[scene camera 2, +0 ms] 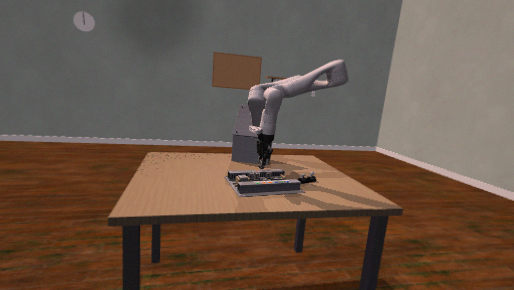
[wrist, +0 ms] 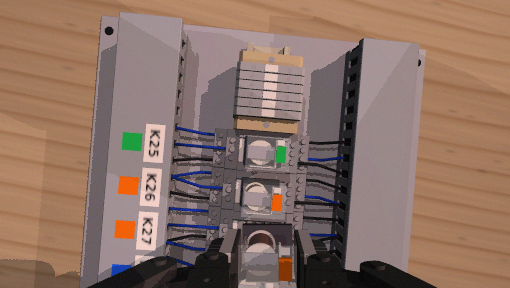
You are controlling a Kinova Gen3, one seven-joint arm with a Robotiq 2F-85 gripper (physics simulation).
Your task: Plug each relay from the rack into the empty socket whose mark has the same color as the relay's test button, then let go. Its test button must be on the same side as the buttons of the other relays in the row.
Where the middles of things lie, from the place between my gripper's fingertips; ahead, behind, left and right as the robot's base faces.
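With the panel (wrist: 212, 54) as my reference, I find my hand 10 cm above it and 1 cm to the right of it.
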